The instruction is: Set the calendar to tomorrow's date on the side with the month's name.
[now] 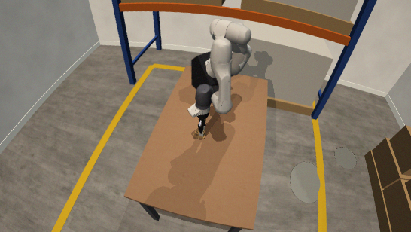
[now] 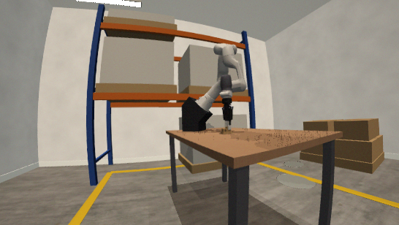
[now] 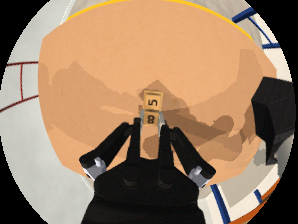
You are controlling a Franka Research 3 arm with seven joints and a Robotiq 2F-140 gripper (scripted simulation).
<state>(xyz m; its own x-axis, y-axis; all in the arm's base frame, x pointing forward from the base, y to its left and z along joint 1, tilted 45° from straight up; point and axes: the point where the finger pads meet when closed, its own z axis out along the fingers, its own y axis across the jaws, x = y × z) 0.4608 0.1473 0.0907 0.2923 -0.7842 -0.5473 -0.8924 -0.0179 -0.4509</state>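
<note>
My hand is 2 cm to the left of the wooden tray and 5 cm above it.
</note>
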